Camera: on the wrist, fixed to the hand. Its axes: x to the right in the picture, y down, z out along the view.
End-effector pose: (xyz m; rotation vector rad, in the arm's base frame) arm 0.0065 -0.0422 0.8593 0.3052 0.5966 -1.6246
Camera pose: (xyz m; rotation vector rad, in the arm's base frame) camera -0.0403 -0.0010 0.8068 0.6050 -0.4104 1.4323
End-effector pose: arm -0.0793 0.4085 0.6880 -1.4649 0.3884 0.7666
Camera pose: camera -0.0390 0.3406 0.7081 -0.5860 -1.6885 -1.7223
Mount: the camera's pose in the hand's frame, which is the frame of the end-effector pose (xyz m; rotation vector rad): 0.0000 -0.0372 -0.0725 -0.1338 0.0619 -3.0869
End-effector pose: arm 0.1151 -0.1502 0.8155 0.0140 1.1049 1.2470
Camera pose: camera 0.0942 -0.2034 0.7574 -1.2490 0.0195 -1.4989
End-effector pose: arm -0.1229 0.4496 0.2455 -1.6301 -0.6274 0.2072
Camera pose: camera -0.0984 0.3885 0.2936 0.6775 -2.1250 -1.9738
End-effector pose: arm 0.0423 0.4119 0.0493 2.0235 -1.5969 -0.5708
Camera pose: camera 0.1144 0.4279 0.0837 -1.7082 -2.1167 0.7535
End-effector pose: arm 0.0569 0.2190 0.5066 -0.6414 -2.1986 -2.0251
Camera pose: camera 0.0279 0.1474 0.4806 -1.6408 0.4495 0.2140
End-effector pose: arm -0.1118 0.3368 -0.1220 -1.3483 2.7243 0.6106
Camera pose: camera -0.0733 0.2902 -0.0674 -2.5508 -1.1988 0.0394
